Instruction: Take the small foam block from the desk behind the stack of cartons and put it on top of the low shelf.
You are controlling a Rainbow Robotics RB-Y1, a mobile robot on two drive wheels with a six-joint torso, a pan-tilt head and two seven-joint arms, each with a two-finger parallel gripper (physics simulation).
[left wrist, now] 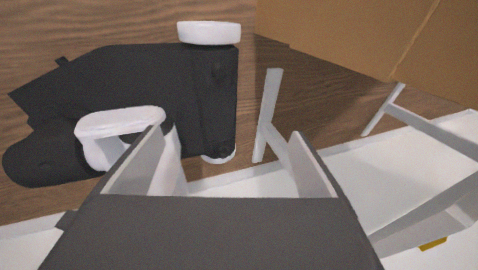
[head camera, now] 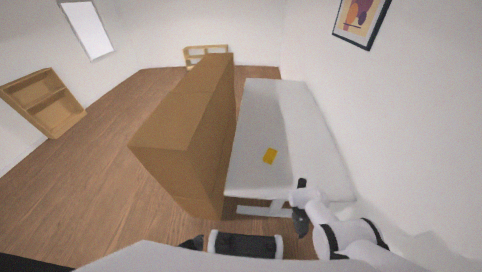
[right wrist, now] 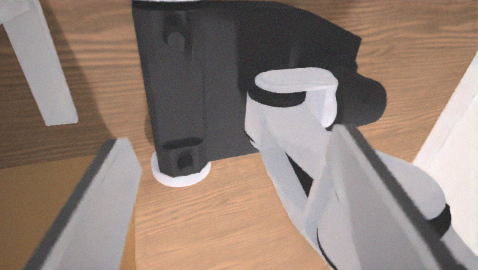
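Seen in the pictures: left gripper, fingertip midpoint: (left wrist: 227,137) (head camera: 200,246); right gripper, fingertip midpoint: (head camera: 298,229) (right wrist: 232,147); robot's base, origin of the base link: (head camera: 245,246).
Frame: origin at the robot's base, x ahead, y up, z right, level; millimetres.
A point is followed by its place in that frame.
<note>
The small yellow foam block (head camera: 270,155) @(y 765, x 441, z 118 mm) lies on the grey-white desk (head camera: 260,110) @(y 720, x 982, z 61 mm), toward its near end; a yellow piece of it (left wrist: 433,244) @(y 761, x 416, z 97 mm) shows at the bottom right of the left wrist view. The stack of cartons (head camera: 200,110) @(y 1080, x 450, z -266 mm) stands along the desk's left side. A low wooden shelf (head camera: 215,46) @(y 610, x 4108, z -1101 mm) stands at the far wall, partly hidden by the cartons. My right gripper (head camera: 301,234) @(y 706, x 32, z 253 mm) (right wrist: 232,147) @(y 706, x 32, z 253 mm) is open and empty, just off the desk's near edge, right of the block. My left gripper (left wrist: 227,137) @(y 591, x -74, z -239 mm) is open and empty, low at the near side; its dark tip shows in the head view.
Another wooden shelf unit (head camera: 46,99) @(y 585, x 1472, z -3914 mm) stands by the left wall. The right wall runs close along the desk's right side. The desk's white foot (head camera: 250,210) shows beneath its near end. Wooden floor (head camera: 105,150) @(y 0, x 878, z -2223 mm) lies left of the cartons.
</note>
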